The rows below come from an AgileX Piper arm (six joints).
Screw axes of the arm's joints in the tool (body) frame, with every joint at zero. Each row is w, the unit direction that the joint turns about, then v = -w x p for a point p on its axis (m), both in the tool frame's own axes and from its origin. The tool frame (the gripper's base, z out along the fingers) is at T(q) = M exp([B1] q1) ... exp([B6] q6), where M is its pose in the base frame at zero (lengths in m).
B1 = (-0.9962, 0, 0.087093, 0, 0.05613, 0)
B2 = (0, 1, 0, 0.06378, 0, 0.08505)
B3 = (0, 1, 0, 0.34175, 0, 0.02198)
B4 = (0, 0, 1, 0, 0, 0)
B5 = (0, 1, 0, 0.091, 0, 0)
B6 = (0, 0, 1, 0, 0, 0)
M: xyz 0.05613 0 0.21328 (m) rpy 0 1.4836 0 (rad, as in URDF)
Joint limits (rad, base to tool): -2.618..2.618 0..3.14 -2.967..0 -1.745..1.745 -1.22..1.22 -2.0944..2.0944
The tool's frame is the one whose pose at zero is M.
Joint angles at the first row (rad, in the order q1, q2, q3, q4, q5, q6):
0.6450 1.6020 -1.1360 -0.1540 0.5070 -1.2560
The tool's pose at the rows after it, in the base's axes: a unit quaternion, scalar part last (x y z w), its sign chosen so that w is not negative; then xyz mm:
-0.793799 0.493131 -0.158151 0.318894 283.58 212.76 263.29
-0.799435 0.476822 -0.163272 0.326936 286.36 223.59 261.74
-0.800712 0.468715 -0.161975 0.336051 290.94 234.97 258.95
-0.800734 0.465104 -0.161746 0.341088 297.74 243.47 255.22
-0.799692 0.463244 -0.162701 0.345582 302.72 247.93 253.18
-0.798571 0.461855 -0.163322 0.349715 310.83 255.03 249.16
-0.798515 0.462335 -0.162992 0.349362 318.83 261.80 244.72
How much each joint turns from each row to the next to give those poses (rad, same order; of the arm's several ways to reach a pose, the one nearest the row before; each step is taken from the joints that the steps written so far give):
0.0170 0.0200 -0.0220 -0.0030 -0.0330 0.0010
0.0200 0.0280 -0.0230 -0.0190 -0.0240 0.0000
0.0150 0.0360 -0.0300 0.0000 -0.0230 0.0010
0.0050 0.0380 -0.0320 0.0000 -0.0160 0.0000
0.0000 0.0230 -0.0200 0.0000 -0.0130 -0.0010
0.0000 0.0390 -0.0350 0.0000 -0.0130 0.0000
0.0000 0.0400 -0.0390 0.0000 0.0000 0.0010

